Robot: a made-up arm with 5 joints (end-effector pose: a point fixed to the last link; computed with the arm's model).
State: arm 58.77 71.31 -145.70 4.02 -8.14
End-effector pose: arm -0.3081 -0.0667 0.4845 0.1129 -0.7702 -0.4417 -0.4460
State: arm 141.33 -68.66 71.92 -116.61 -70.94
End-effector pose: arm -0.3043 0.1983 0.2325 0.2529 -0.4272 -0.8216 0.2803
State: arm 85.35 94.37 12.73 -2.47 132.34
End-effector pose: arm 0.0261 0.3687 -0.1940 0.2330 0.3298 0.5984 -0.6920
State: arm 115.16 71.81 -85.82 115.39 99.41
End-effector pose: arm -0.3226 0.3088 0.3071 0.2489 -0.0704 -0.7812 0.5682
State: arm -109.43 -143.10 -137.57 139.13 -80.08
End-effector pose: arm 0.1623 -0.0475 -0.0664 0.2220 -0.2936 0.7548 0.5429
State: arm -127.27 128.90 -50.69 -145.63 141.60
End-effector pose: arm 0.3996 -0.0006 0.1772 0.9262 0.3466 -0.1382 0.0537
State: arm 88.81 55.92 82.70 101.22 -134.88
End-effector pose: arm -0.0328 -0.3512 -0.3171 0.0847 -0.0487 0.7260 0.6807
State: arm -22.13 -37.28 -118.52 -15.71 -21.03
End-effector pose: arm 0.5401 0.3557 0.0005 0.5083 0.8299 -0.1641 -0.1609
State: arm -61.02 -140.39 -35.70 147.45 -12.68
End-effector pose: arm -0.0928 -0.0027 0.1366 0.0726 0.3806 -0.3632 0.8473
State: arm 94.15 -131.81 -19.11 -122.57 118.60
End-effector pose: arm 0.0621 -0.1540 0.2627 0.6208 -0.1321 -0.4980 -0.5909
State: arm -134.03 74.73 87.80 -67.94 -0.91
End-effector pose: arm 0.5601 -0.0218 -0.0189 0.1821 -0.7783 0.5033 0.3283
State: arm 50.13 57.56 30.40 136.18 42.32
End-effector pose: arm 0.5246 -0.0897 0.0750 0.4851 -0.8598 -0.1572 0.0252
